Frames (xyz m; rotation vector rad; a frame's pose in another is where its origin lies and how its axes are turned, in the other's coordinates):
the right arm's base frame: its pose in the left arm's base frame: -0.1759 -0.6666 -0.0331 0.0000 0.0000 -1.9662
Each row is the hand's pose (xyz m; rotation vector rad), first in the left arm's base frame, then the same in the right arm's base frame.
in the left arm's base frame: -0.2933 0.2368 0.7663 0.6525 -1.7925 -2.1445
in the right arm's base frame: -0.7885 -0.4563 0.7994 1.4303 -0.3479 -0.6658
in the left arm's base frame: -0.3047 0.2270 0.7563 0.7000 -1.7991 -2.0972
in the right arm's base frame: -0.7750 -0.4631 0.7894 1.4656 -0.3226 -0.6335
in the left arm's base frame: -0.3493 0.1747 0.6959 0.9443 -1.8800 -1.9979
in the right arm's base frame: -0.7096 -0.4841 0.7290 1.6328 -0.2006 -0.6383
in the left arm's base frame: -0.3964 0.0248 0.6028 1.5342 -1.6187 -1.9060
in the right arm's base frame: -0.5531 -0.4698 0.6359 1.7306 0.2987 -0.6316
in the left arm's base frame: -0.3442 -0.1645 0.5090 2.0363 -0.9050 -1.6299
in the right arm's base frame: -0.3985 -0.3487 0.5421 1.5600 0.9887 -0.3820
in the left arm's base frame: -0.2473 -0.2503 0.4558 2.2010 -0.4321 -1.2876
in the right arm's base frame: -0.3567 -0.2262 0.4889 1.3904 1.4011 -0.0884
